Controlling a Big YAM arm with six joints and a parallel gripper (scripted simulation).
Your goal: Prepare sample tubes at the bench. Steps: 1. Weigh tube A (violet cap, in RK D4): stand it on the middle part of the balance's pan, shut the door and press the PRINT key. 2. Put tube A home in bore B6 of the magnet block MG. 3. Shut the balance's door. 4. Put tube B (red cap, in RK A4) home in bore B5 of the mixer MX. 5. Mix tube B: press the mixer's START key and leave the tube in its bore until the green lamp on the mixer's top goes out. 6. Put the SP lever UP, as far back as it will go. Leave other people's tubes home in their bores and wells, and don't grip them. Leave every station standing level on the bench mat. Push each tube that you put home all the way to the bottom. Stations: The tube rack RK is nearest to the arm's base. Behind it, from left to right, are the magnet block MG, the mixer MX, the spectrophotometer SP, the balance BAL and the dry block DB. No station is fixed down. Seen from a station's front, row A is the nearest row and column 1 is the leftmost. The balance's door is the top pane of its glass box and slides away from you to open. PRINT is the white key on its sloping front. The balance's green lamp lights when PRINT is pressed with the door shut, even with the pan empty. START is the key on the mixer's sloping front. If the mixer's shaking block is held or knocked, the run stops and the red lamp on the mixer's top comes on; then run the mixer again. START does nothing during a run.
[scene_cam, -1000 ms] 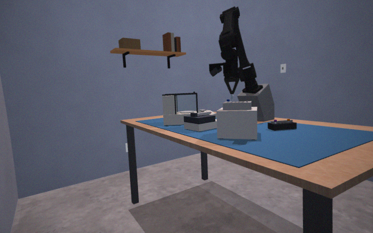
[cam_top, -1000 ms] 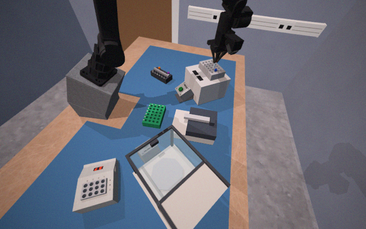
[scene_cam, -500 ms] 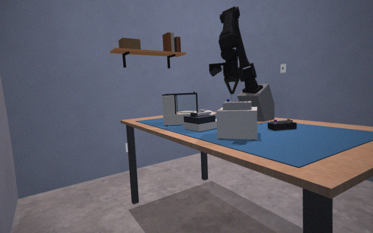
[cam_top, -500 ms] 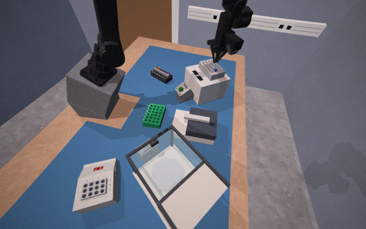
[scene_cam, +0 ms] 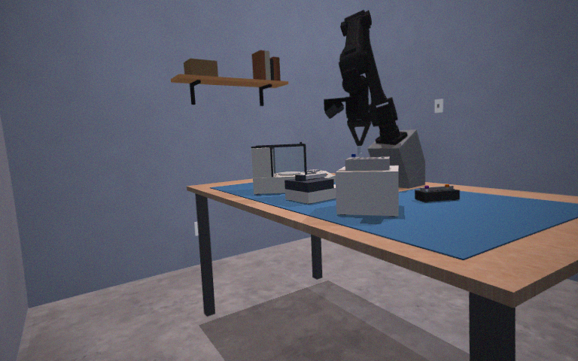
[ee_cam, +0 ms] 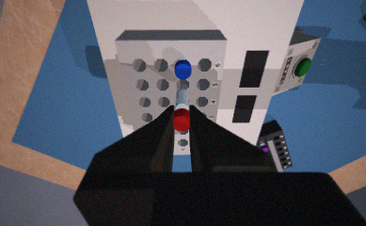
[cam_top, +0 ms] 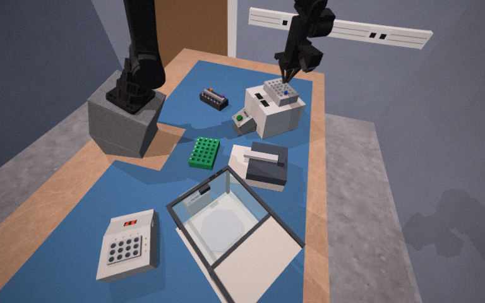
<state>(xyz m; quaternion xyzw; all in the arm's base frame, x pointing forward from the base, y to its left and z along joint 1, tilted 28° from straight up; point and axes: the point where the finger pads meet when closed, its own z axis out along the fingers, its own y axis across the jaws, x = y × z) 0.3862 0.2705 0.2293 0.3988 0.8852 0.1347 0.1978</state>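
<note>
My hand is 6 cm above the blue-capped tube, 2 cm to the left of it and 1 cm short of it. Also, from my hand: SP lever: 28 cm to the right, 13 cm below, 1 cm behind; then grey shaking block: 6 cm below, 2 cm to the left, 1 cm behind; then green start key: 15 cm below, 14 cm behind, 10 cm to the right.
</note>
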